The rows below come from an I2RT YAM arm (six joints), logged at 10 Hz.
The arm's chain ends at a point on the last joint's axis. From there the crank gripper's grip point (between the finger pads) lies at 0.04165 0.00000 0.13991 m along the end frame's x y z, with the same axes.
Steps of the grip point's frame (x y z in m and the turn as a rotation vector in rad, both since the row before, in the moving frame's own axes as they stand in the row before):
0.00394, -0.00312, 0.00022, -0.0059, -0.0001, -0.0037
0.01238, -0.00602, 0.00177, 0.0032, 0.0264, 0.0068
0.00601, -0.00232, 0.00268, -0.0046, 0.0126, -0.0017
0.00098, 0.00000, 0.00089, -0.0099, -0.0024, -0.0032
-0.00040, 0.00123, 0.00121, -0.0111, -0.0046, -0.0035
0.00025, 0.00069, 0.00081, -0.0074, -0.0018, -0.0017
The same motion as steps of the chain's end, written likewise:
0.00395, -0.00379, 0.00022, -0.0059, -0.0001, -0.0037
0.00870, -0.00587, 0.00292, 0.0032, 0.0264, 0.0068
0.00425, -0.00289, 0.00322, -0.0046, 0.0126, -0.0017
0.00131, -0.00125, 0.00080, -0.0099, -0.0024, -0.0032
0.00024, -0.00018, 0.00103, -0.0111, -0.0046, -0.0035
0.00050, -0.00028, 0.00074, -0.0074, -0.0018, -0.0017

